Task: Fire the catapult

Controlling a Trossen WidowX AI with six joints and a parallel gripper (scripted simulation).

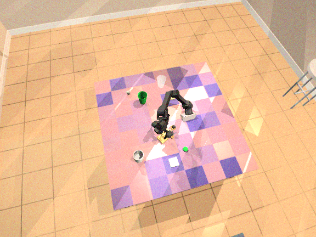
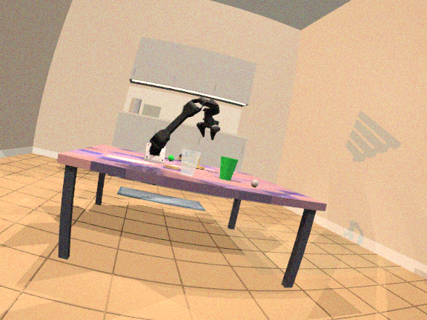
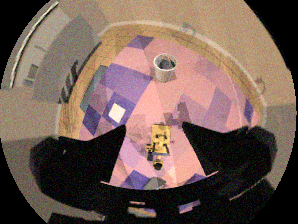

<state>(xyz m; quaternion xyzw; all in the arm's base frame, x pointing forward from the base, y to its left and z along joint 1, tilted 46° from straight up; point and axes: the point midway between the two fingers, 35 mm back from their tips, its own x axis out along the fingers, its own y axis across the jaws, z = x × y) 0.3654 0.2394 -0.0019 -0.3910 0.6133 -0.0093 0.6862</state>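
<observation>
The small dark ball is 180 mm behind my gripper tip, 150 mm below it and 100 mm to the right of it. Round my gripper tip: wooden catapult (160 mm below, 120 mm behind, 70 mm to the right); white square tile (210 mm below, 190 mm to the left, 60 mm behind); white mug (210 mm ahead, 180 mm below, 60 mm to the left).
</observation>
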